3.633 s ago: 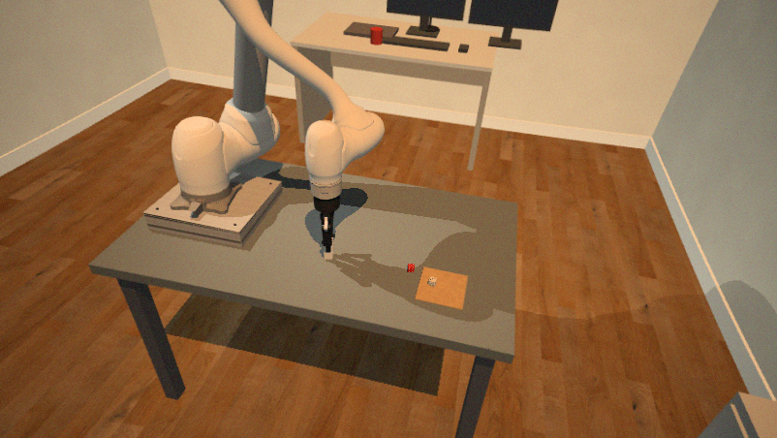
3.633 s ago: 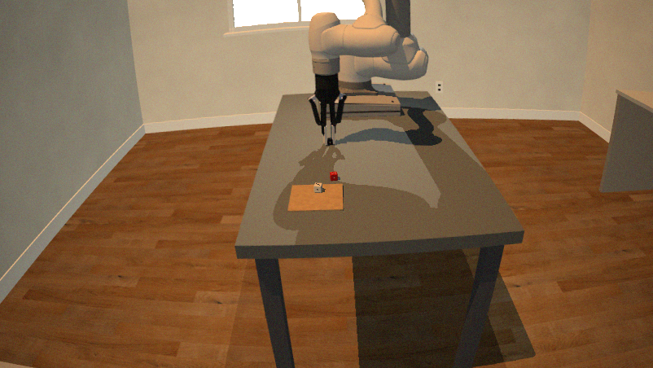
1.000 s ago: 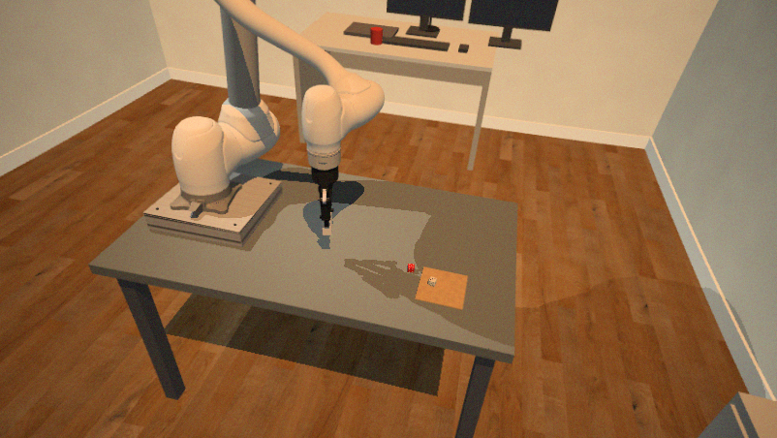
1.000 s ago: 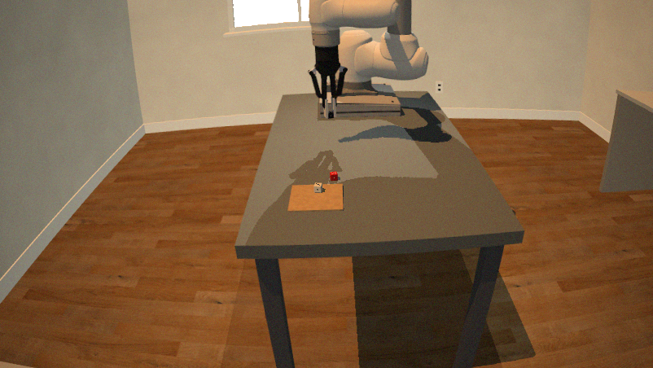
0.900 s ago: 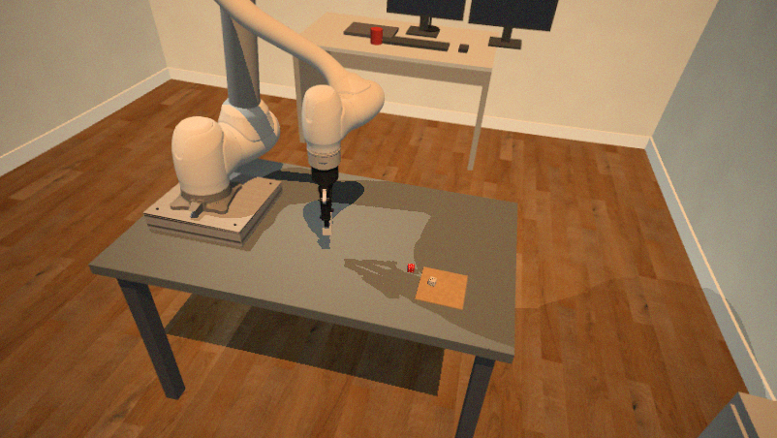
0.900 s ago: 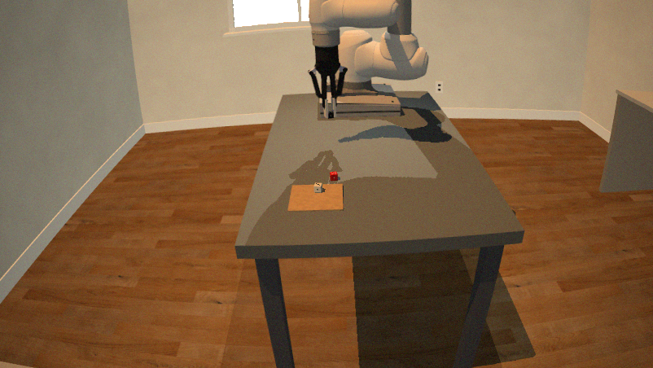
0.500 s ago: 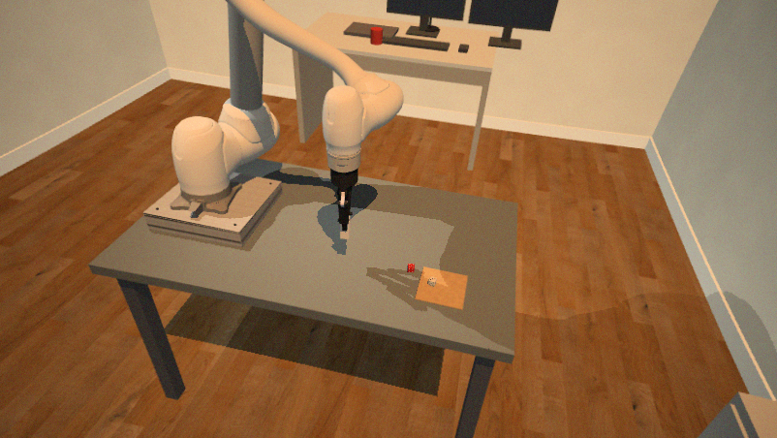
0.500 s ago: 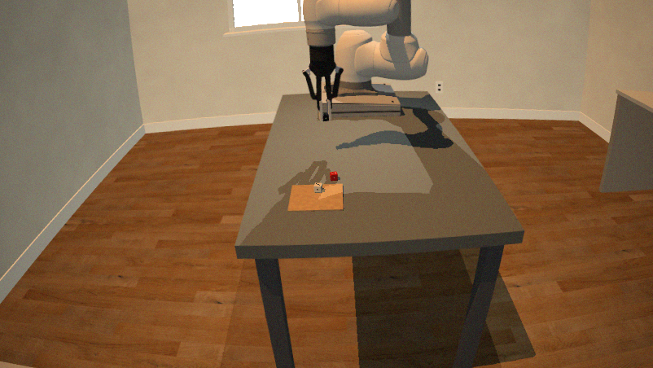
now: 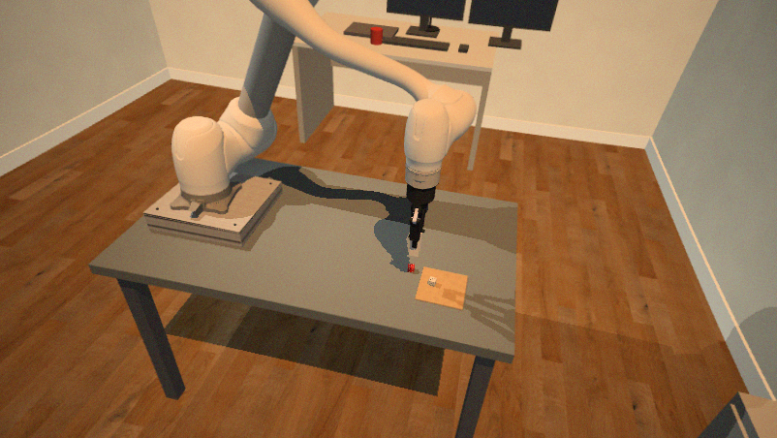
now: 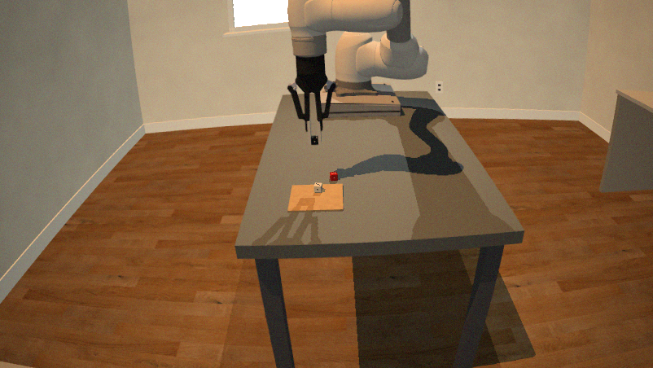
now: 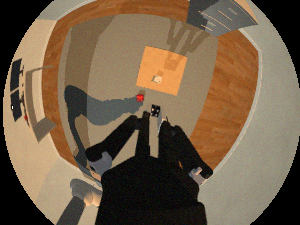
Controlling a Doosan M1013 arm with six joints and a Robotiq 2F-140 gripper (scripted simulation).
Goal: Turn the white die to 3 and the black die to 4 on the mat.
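Now: the orange mat 90 mm ahead of my hand, 20 mm to the right of it and 150 mm below it. Also, from my hand: white die: 60 mm ahead, 10 mm to the right, 140 mm below; then black die: 30 mm below; then red die: 50 mm to the left, 140 mm below.
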